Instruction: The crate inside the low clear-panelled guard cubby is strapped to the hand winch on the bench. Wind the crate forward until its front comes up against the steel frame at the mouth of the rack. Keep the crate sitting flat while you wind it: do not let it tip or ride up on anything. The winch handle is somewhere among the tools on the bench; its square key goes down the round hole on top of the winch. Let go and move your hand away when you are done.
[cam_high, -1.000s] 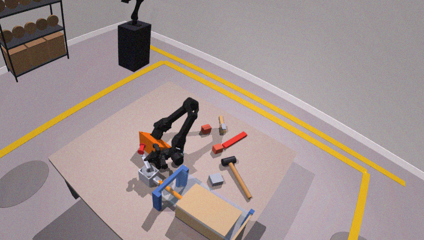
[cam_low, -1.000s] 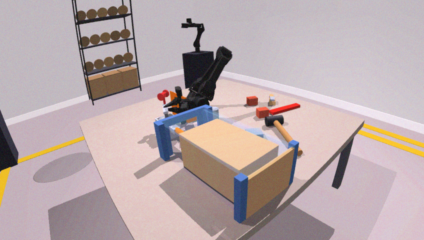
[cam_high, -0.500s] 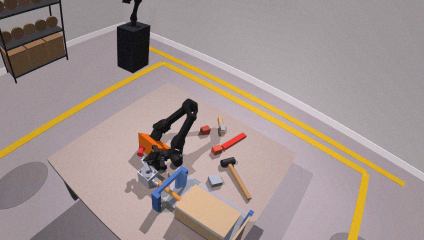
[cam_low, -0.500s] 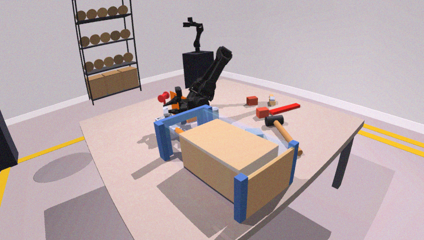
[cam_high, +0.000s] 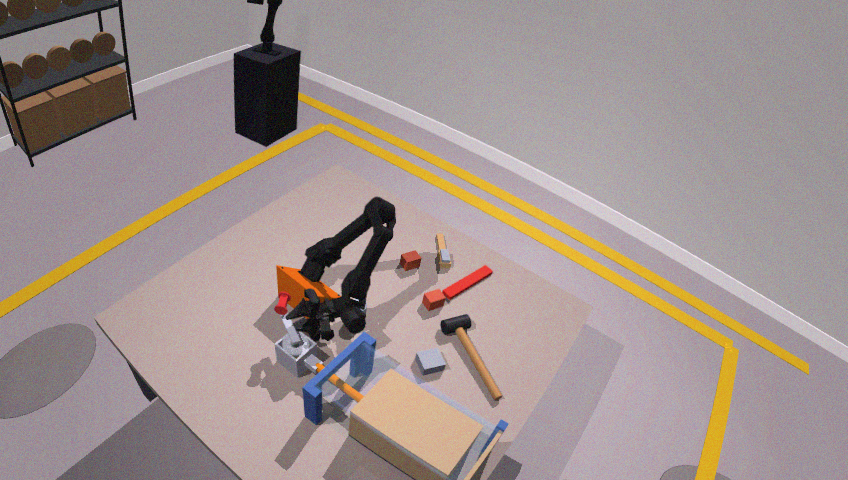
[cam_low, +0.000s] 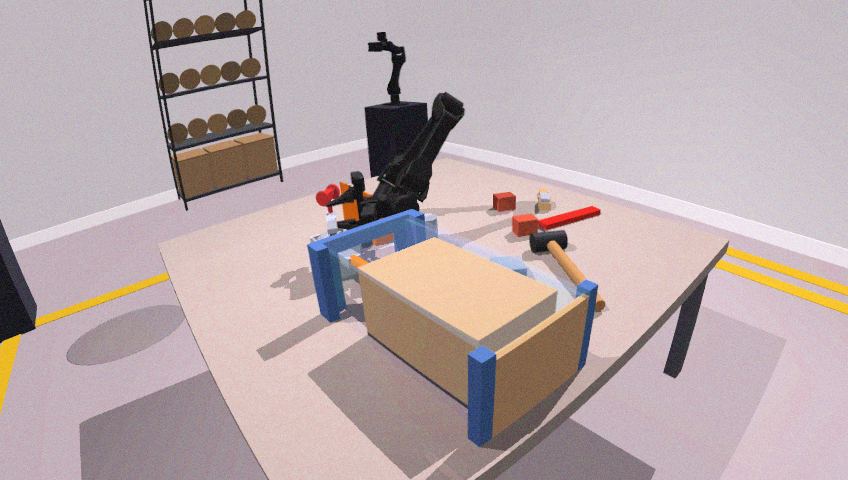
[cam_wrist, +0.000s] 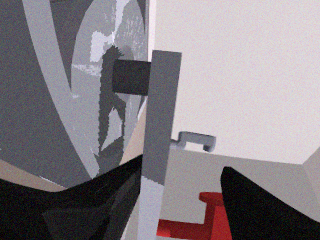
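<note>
Right now my gripper tip is 10 mm to the right of the winch handle, 10 mm past it and 10 mm above it. Also, from my gripper tip: red knob 40 mm behind, 30 mm to the left, 20 mm above; then grey hand winch 100 mm below, 30 mm to the right, 30 mm ahead; then blue steel frame 210 mm ahead, 30 mm to the right, 20 mm below.
</note>
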